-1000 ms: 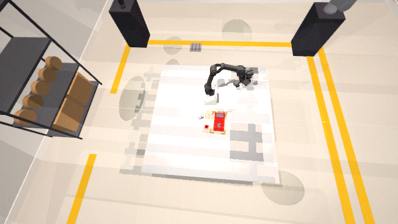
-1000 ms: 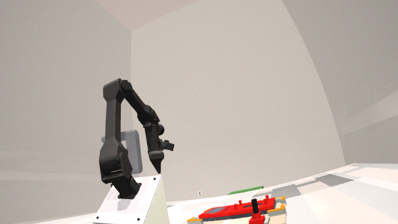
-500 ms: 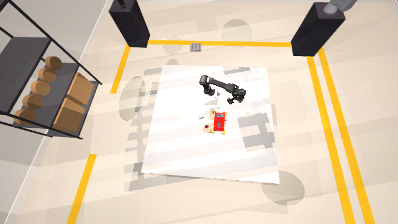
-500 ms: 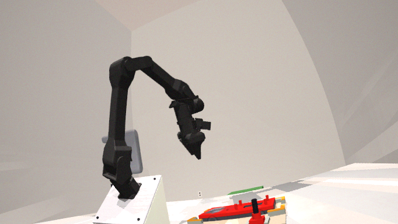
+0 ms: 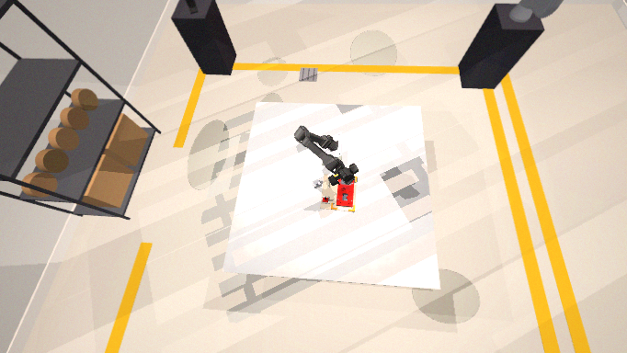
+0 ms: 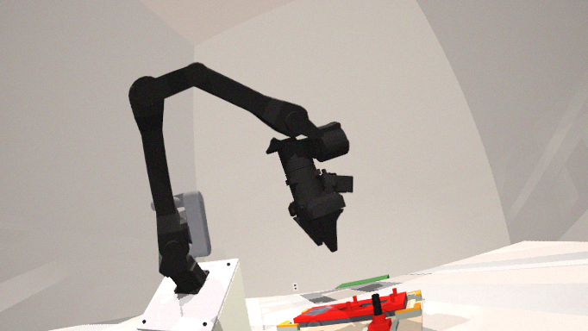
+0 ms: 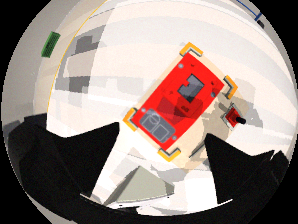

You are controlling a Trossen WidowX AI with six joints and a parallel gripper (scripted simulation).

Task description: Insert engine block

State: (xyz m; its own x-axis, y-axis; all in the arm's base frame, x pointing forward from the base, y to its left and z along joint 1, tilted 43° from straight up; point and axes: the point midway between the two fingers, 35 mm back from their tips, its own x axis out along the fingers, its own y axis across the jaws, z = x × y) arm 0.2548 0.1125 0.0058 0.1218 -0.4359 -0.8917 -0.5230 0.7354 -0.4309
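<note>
Right now my gripper tip is 10 mm past the grey engine block, 190 mm to the left of it and 130 mm above it.
</note>
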